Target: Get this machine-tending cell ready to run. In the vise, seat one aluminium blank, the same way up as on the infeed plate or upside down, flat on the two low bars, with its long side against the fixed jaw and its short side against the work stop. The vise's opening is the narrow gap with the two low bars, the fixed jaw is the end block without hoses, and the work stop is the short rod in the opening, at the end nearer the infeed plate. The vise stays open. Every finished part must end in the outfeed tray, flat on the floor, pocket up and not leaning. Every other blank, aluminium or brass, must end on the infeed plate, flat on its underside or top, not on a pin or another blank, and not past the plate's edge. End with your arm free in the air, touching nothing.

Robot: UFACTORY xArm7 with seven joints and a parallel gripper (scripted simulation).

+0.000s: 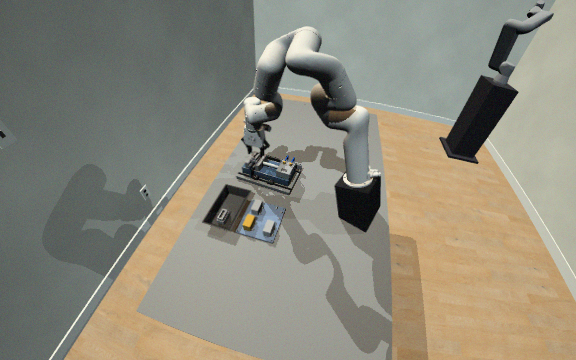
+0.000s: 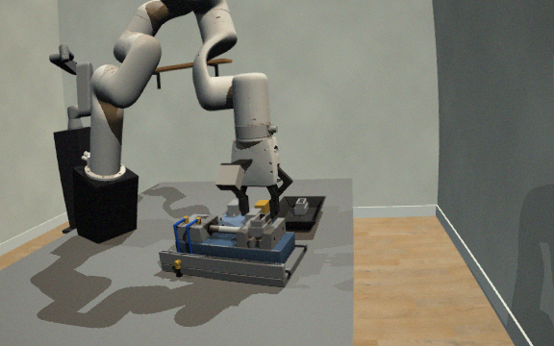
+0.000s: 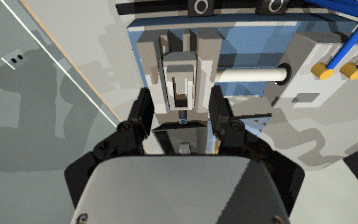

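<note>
The white screw rod is 80 mm behind my hand, 60 mm below it and 10 mm to the left of it. From my hand the other things lie so: brass blank 340 mm to the left, 110 mm below, 80 mm behind; then vise 100 mm below, 70 mm behind, 10 mm to the left.
</note>
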